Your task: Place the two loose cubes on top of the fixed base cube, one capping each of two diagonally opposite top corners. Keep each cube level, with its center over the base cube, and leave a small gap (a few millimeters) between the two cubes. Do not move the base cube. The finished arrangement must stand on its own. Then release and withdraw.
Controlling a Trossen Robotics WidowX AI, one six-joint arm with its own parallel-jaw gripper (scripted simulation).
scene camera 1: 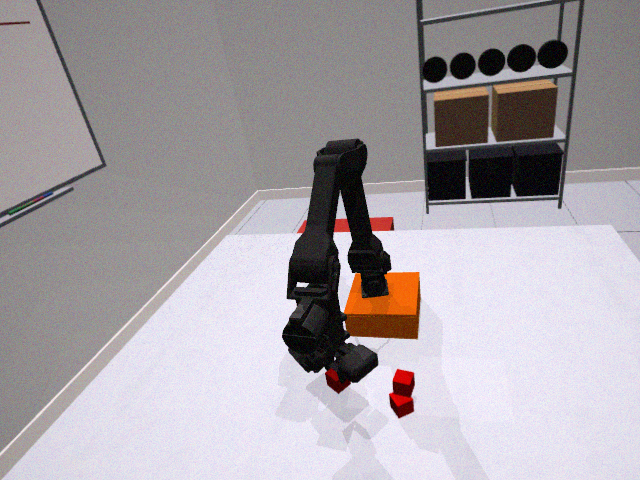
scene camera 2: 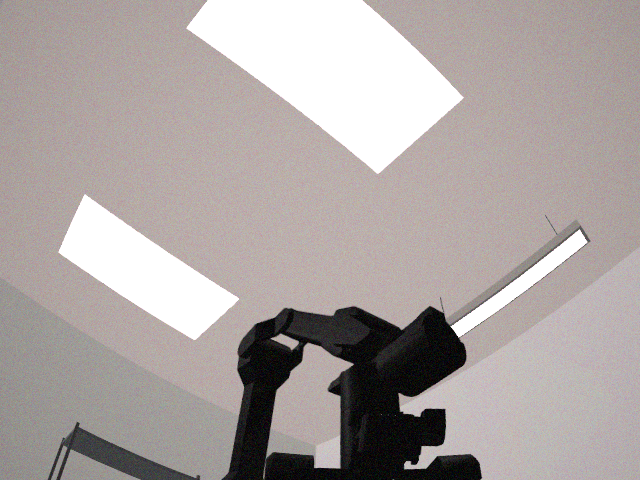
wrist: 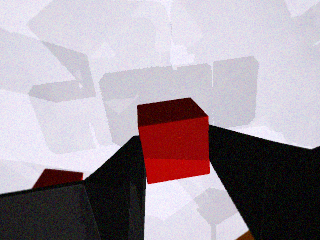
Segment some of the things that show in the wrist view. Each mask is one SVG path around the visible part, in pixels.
My gripper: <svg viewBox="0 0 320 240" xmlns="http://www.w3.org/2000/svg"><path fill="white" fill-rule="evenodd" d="M139 135L133 136L84 180L0 193L0 240L144 240L146 168ZM209 125L210 163L255 240L320 240L320 146L313 149L298 147Z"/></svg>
A red cube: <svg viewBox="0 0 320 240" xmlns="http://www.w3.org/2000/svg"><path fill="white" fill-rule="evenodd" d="M190 97L137 105L138 131L142 144L147 184L210 174L209 117Z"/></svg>
